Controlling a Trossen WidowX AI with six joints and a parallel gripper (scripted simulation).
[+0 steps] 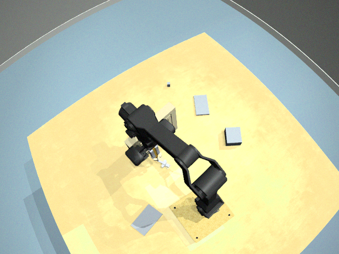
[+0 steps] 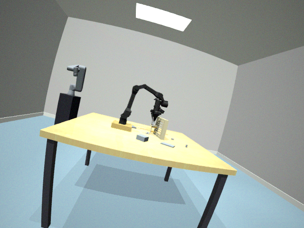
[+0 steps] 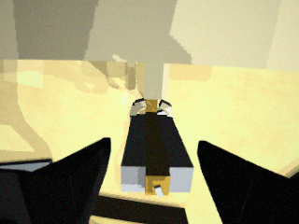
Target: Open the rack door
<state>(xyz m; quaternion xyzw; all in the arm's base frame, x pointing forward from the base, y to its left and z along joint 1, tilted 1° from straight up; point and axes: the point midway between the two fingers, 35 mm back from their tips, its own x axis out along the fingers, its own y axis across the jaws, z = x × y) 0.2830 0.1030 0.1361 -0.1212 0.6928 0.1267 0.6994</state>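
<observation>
The upright handle lies 40 mm below my gripper tip and 10 mm behind it. The rest, counted from my gripper tip: small cube (350 mm ahead, 200 mm to the right, 130 mm below).
</observation>
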